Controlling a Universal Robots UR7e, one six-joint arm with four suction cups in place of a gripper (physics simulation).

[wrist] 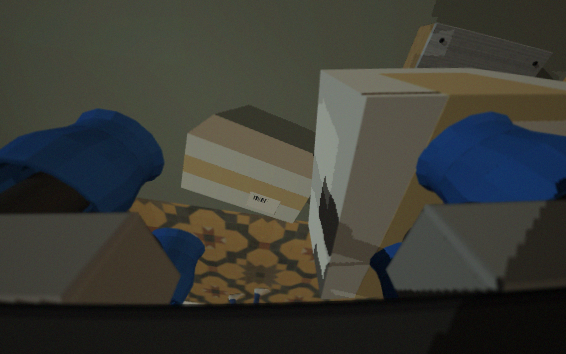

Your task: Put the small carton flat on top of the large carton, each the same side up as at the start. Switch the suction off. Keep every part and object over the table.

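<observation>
You can see my suction head (484, 157) here, and there's a large carton (224, 160) along with a small carton (372, 125).
</observation>
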